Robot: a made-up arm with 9 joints.
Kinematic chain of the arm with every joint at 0, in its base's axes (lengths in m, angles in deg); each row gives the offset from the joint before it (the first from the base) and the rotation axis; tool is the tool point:
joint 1: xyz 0 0 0.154 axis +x
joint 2: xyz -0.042 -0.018 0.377 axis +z
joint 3: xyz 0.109 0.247 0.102 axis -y
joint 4: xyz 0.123 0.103 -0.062 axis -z
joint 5: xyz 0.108 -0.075 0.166 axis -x
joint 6: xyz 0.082 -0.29 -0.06 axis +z
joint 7: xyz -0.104 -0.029 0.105 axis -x
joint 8: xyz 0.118 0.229 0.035 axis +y
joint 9: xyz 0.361 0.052 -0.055 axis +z
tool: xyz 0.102 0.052 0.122
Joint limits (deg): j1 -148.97..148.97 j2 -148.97..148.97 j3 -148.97..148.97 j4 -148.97..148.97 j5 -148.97..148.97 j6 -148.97..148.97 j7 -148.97..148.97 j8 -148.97..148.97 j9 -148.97..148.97
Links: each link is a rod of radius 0.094 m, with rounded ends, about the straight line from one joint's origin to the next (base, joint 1, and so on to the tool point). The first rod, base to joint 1, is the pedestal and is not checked.
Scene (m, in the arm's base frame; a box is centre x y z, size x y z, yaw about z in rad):
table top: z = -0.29
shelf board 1: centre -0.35 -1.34 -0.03 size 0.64 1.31 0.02 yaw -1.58
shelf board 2: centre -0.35 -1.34 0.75 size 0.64 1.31 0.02 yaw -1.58
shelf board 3: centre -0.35 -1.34 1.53 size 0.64 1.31 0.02 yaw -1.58
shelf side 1: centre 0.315 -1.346 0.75 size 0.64 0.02 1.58 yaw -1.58
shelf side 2: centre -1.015 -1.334 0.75 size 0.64 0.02 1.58 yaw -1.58
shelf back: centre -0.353 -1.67 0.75 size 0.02 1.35 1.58 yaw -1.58
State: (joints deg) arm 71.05 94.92 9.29 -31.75 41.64 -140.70 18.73 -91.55 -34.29
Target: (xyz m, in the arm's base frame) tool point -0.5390 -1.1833 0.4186
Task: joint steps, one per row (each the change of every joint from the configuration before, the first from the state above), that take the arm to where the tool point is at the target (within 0.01 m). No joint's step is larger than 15 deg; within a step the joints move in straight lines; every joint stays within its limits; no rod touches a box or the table.
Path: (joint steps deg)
1: 8.85 4.48 -14.74 10.22 -7.43 7.46 5.70 -11.00 -3.88
2: 8.86 4.49 -14.75 10.21 -7.43 7.45 5.71 -11.00 -3.88
3: 12.98 1.37 -0.92 8.67 0.84 8.14 -1.32 -11.40 -5.13
4: 12.99 1.37 -0.93 8.66 0.84 8.13 -1.32 -11.40 -5.13
5: 12.98 1.37 -0.92 8.67 0.84 8.14 -1.31 -11.41 -5.13
6: -6.86 -1.80 9.65 -8.27 -1.25 -8.34 -6.32 14.70 2.65
7: -6.87 -1.80 9.66 -8.26 -1.24 -8.35 -6.32 14.69 2.65

